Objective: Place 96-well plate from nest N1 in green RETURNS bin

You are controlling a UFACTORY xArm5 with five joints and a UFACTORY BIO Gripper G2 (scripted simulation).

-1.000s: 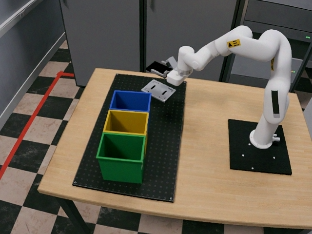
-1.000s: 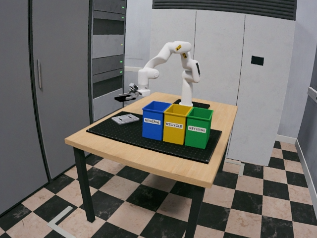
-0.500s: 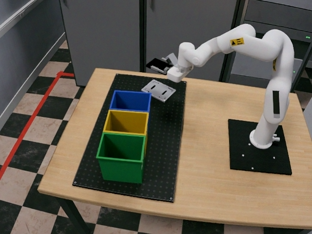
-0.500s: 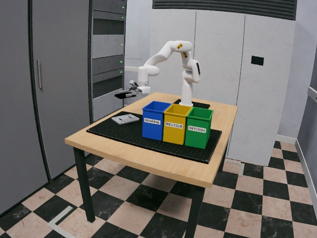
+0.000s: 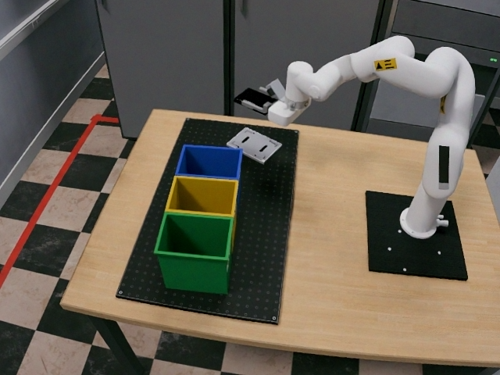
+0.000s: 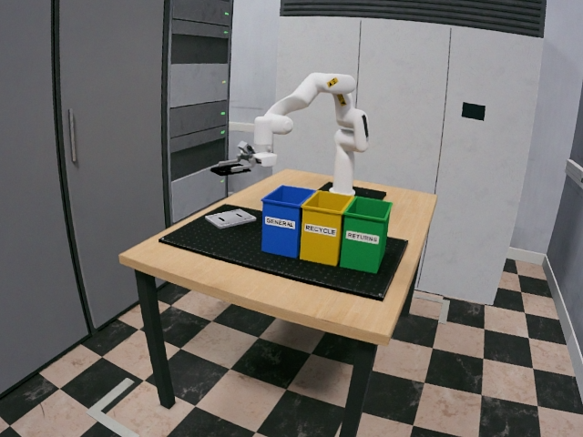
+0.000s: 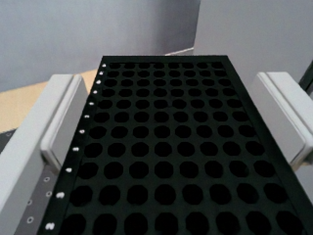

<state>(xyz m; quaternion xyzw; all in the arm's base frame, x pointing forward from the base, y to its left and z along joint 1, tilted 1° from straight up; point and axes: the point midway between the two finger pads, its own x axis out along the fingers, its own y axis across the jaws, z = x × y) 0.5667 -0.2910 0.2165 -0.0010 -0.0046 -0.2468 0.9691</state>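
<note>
Right now the green returns bin is 550 mm to the left of my hand, 120 mm below it and 90 mm ahead of it. Also, from my hand: black 96-well plate: 10 mm below; then plate nest N1: 210 mm below; then blue general bin: 290 mm to the left, 120 mm below, 100 mm ahead.
</note>
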